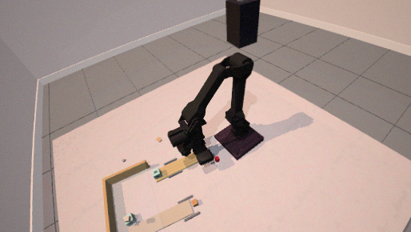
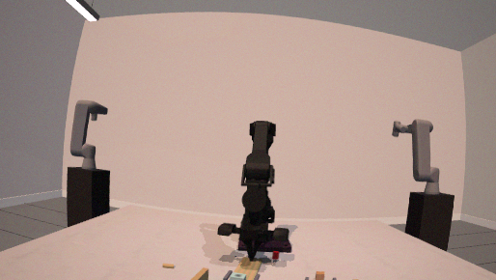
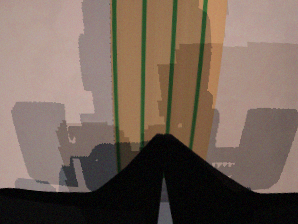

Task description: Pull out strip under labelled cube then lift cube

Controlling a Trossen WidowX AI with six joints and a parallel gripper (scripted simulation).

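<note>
The red object is 6 cm behind my gripper tip, 6 cm to the left of it and 1 cm above it. From my gripper tip the other things lie so: orange cube 11 cm ahead, 18 cm to the left.
</note>
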